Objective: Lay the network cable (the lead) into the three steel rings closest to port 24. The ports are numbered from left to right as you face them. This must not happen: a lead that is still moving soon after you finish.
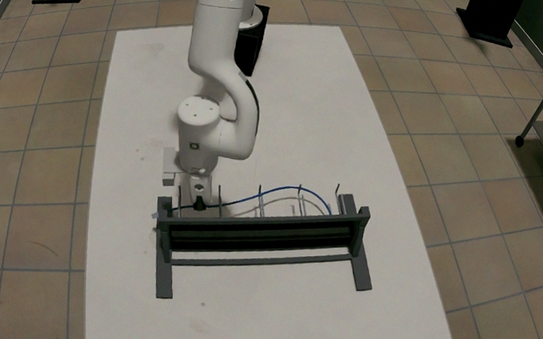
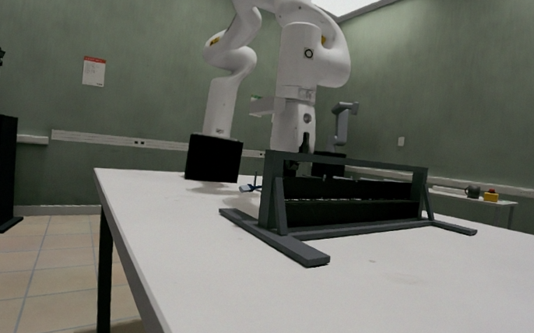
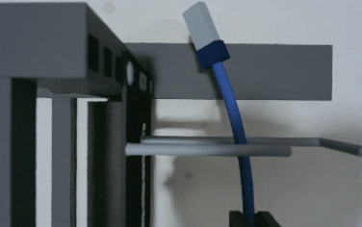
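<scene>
My gripper is now 100 mm to the left of the grey plug, 40 mm short of it and 20 mm above it. The rest, counted from my hand: dark grey patch-panel rack: 160 mm to the left, 50 mm ahead, 20 mm below.
</scene>
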